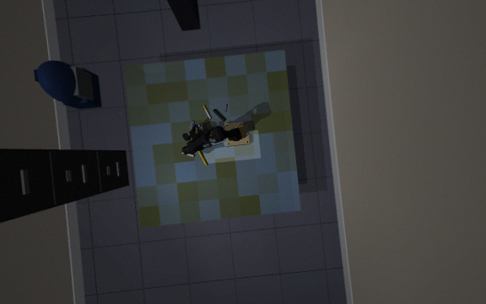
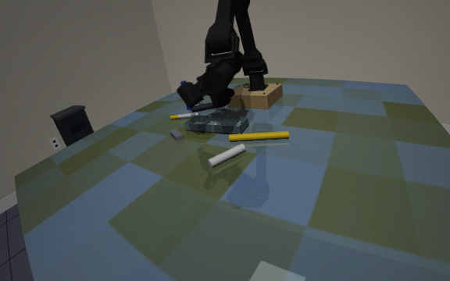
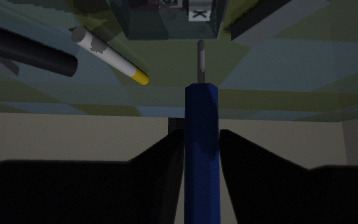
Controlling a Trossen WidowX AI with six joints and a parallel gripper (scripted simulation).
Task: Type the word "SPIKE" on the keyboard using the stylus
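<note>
My gripper tip is now 90 mm above the small grey block, 50 mm short of it and 40 mm to the left of it. The rest, counted from my gripper tip: blue stylus 10 mm below; then grey stylus tip 50 mm below; then black cylinder 180 mm behind, 90 mm below, 50 mm to the right.
</note>
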